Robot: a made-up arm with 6 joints. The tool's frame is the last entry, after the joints. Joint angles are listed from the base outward.
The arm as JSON. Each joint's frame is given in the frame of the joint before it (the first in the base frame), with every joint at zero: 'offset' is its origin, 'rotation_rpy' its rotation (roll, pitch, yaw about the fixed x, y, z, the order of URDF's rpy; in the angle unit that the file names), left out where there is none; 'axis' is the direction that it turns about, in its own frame. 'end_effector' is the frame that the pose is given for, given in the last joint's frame.
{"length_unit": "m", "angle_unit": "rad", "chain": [
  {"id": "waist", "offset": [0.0, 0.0, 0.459], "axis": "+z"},
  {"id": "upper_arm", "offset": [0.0, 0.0, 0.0], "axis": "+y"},
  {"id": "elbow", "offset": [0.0, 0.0, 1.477], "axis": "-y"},
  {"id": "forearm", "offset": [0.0, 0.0, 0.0], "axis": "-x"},
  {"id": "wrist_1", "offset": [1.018, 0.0, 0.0], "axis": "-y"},
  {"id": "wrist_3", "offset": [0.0, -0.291, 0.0], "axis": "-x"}
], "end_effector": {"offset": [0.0, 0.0, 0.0]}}
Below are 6 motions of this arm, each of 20 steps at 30 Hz.
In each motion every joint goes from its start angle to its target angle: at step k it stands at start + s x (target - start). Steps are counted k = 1, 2, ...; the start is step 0. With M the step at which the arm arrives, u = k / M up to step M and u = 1 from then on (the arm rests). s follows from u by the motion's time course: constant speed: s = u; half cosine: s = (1 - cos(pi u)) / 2; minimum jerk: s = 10 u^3 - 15 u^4 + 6 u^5.
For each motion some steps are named. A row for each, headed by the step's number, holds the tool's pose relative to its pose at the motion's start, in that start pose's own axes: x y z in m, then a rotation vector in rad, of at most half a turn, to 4 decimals.
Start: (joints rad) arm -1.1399 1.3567 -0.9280 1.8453 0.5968 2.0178
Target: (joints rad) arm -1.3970 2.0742 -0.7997 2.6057 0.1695 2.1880
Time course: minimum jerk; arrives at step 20
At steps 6, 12, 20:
6: 0.1013 0.0835 0.0156 -0.0636 -0.1108 -0.0433
12: 0.4579 0.2478 0.1319 -0.3562 -0.3506 -0.2408
20: 0.6795 0.2594 0.2344 -0.5884 -0.3919 -0.3815

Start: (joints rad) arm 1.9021 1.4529 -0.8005 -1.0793 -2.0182 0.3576
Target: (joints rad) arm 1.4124 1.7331 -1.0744 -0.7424 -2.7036 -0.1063
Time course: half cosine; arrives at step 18
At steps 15, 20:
15: -0.1392 -0.3848 -0.0303 0.5331 1.2285 0.2833
20: -0.1418 -0.4099 -0.0298 0.5547 1.3300 0.2759

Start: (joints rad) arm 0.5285 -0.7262 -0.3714 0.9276 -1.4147 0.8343
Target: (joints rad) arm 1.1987 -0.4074 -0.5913 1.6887 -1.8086 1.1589
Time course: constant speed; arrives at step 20
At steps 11, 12, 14, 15, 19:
11: 0.0031 -0.0399 0.3989 -0.6117 0.2556 -0.1868
12: -0.0060 -0.0307 0.4351 -0.6594 0.2806 -0.2160
14: -0.0281 -0.0057 0.5050 -0.7491 0.3316 -0.2804
15: -0.0410 0.0102 0.5384 -0.7909 0.3574 -0.3153
19: -0.1016 0.0945 0.6585 -0.9352 0.4626 -0.4727

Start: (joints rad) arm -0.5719 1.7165 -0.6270 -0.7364 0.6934 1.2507
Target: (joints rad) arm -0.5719 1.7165 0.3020 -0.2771 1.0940 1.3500
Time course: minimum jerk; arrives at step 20
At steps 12, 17, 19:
12: 0.2562 -0.3446 0.5723 -0.0091 -0.6731 -0.6369
17: 0.2256 -0.5531 0.8021 0.0055 -0.9161 -0.9602
19: 0.2189 -0.5723 0.8205 0.0073 -0.9359 -0.9898

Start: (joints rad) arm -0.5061 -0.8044 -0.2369 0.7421 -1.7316 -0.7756
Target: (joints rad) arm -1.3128 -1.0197 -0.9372 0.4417 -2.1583 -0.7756
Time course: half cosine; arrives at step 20
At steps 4, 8, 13, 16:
4: 0.0318 0.0133 -0.0559 0.0201 0.0797 -0.0889
8: 0.1224 0.0450 -0.2101 0.0887 0.3045 -0.3076
13: 0.2692 0.0895 -0.4731 0.2335 0.6897 -0.5904
16: 0.3362 0.1134 -0.6079 0.3154 0.8847 -0.6952

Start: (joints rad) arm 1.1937 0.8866 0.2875 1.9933 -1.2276 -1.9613
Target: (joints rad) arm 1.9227 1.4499 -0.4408 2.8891 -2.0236 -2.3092
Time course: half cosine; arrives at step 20
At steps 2, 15, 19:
2: -0.0455 0.0319 -0.0354 -0.0233 -0.0186 0.0153
15: -1.5295 -0.1460 -1.2224 -0.3065 -0.8107 0.9979
19: -1.6506 -0.3578 -1.3638 -0.2660 -0.8910 1.2378

